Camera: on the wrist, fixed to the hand. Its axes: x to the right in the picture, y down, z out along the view.
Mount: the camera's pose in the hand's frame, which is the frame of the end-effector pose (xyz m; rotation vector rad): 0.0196 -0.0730 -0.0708 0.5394 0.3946 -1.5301
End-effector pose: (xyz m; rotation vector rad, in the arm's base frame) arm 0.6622 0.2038 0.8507 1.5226 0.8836 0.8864
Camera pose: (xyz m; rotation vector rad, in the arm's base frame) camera 0.6025 0.2599 0.7874 0.6183 2.2069 -0.2530
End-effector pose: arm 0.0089 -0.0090 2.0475 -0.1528 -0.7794 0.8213
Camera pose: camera 0.1090 -0.0336 2.0376 0.6914 -0.1161 -0.4841
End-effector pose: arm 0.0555 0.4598 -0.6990 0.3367 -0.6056 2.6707
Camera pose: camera 0.0577 0.5590 -0.7286 0.2285 0.4266 1.2554
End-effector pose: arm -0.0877 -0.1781 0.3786 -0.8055 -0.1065 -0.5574
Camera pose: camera -0.1166 -0.2775 0.3829 0.0794 -0.4974 -2.0060
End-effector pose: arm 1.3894 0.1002 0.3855 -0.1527 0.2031 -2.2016
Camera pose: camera 1.3076 0.1338 0.3316 -0.4385 0.3219 2.4650
